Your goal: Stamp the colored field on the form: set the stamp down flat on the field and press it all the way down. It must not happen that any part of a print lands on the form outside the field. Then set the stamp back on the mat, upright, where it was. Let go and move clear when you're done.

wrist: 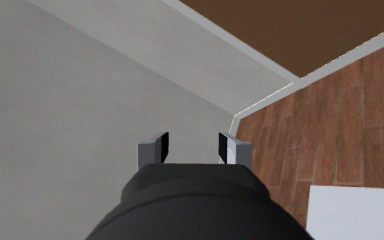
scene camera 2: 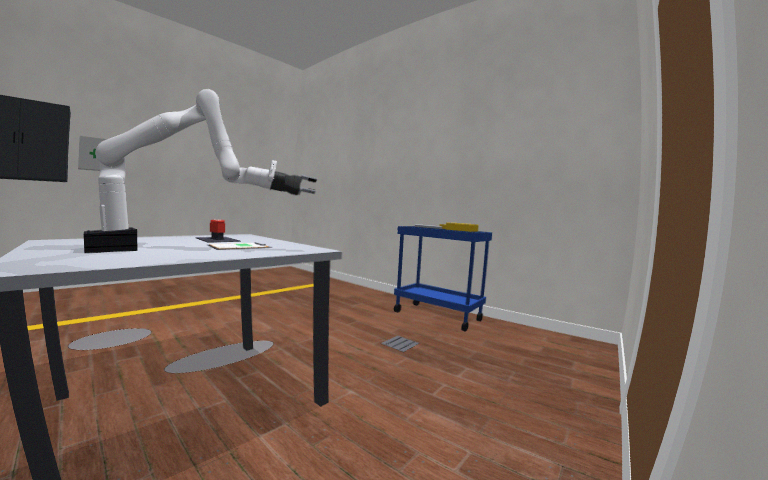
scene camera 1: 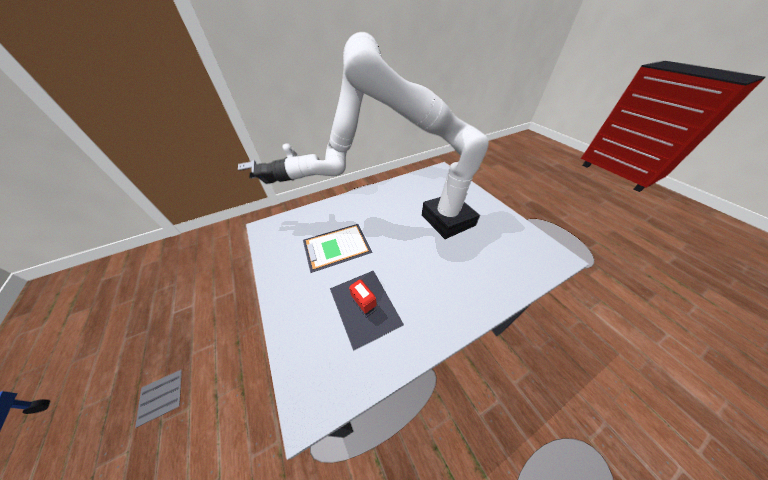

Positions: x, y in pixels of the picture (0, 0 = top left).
Labels:
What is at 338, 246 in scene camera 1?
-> A clipboard form.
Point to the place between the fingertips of my gripper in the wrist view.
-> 193, 143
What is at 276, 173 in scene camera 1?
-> My gripper.

